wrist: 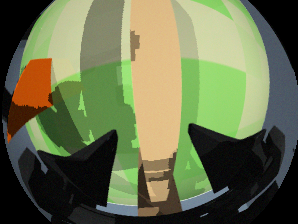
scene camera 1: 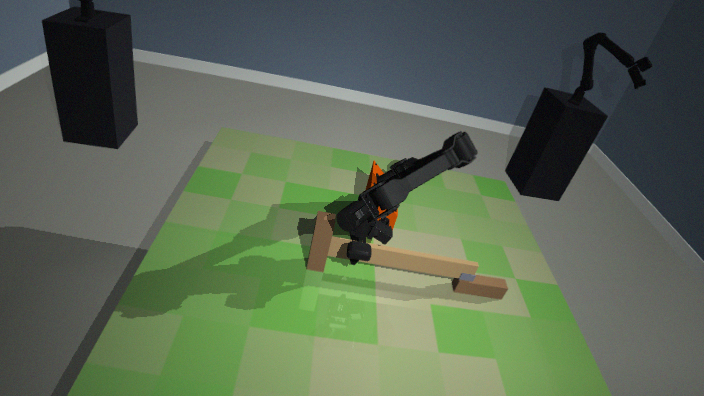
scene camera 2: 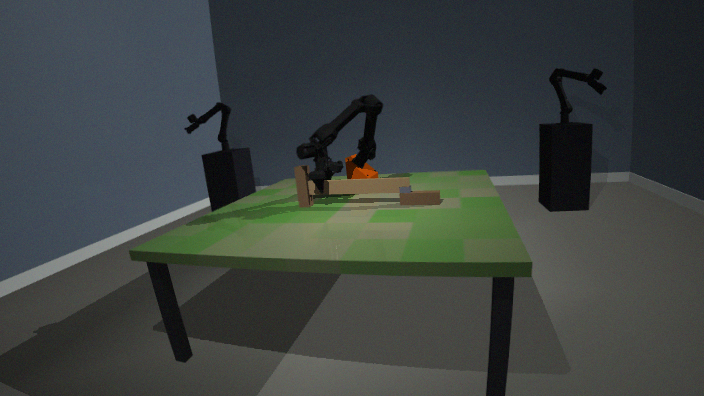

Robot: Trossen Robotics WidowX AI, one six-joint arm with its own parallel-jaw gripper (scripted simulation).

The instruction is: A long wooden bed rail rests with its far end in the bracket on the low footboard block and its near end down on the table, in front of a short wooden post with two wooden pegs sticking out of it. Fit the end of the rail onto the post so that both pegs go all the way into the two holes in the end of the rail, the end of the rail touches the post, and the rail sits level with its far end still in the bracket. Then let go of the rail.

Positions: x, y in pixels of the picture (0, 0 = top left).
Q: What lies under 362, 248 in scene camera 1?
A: My gripper.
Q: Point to a wooden rail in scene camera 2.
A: At 374, 185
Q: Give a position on a wooden rail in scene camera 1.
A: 381, 255
